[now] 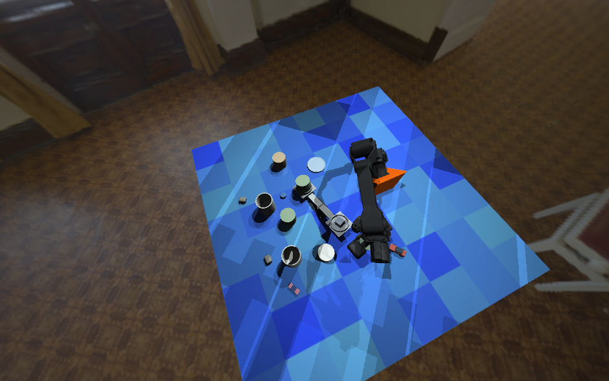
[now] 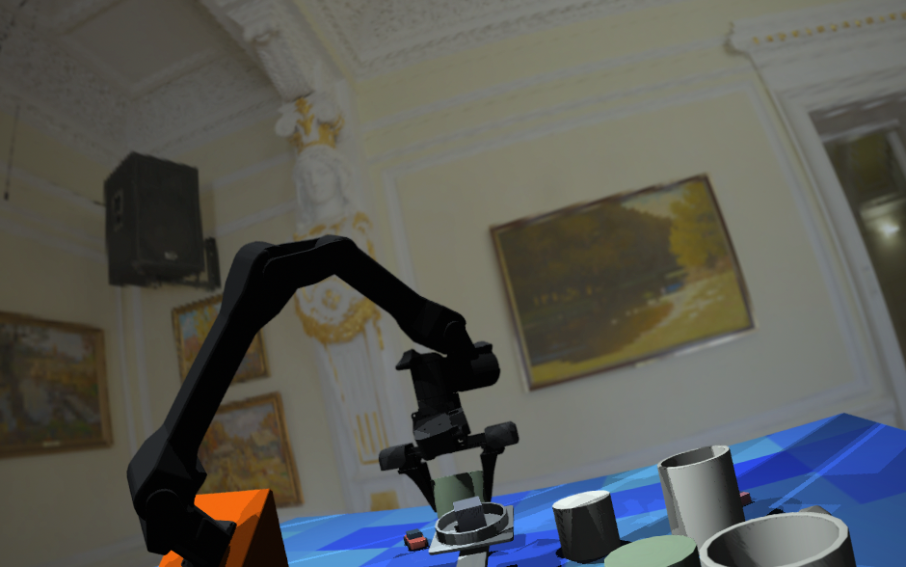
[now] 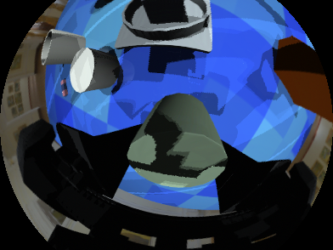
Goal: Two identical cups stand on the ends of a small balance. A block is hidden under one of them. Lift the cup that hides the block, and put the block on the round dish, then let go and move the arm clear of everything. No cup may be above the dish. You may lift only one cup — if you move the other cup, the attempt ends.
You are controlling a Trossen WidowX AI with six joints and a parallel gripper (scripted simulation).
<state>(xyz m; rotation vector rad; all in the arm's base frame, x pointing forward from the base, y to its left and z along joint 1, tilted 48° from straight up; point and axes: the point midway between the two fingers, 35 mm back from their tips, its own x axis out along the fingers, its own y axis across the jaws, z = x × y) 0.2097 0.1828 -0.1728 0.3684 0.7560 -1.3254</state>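
Right now the round pale dish is 2 cm ahead of my gripper tip, 48 cm to the right of it and 7 cm below it. The rest, counted from my gripper tip: toy car (14 cm behind, 8 cm to the left, 6 cm below); tan cylinder (21 cm ahead, 58 cm to the right, 4 cm below); white cylinder (18 cm ahead, 3 cm to the right, 4 cm below).
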